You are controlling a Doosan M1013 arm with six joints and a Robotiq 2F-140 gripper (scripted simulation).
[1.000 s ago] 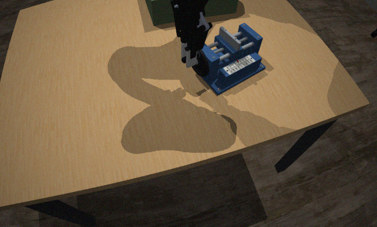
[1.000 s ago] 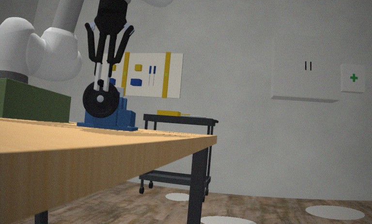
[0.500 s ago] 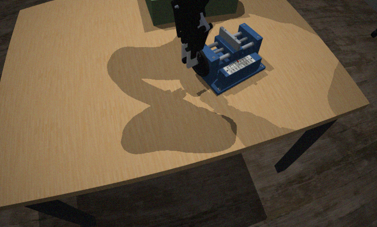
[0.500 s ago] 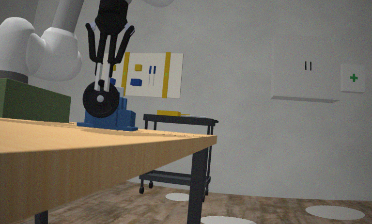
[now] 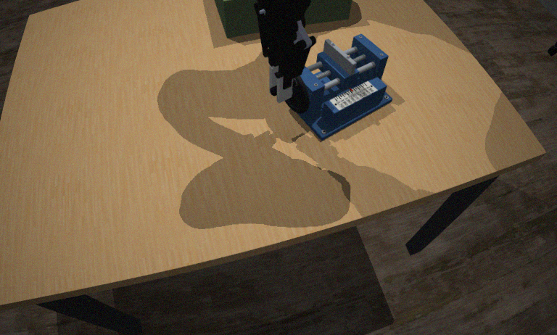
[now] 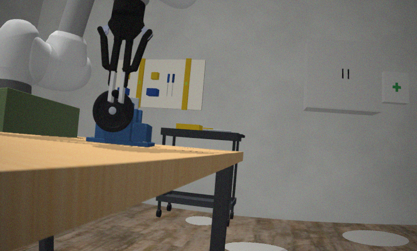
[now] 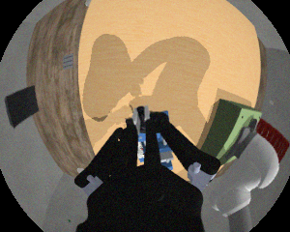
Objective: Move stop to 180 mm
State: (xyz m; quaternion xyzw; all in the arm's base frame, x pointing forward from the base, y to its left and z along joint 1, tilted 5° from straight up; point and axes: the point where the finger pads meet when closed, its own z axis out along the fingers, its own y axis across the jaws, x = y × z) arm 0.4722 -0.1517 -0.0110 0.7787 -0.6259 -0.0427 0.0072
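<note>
The stop plate lies 14 cm to the left of my hand, 3 cm below it and 3 cm behind it. The rest, counted from my hand: handwheel: 2 cm to the left, 2 cm below, 1 cm behind.
</note>
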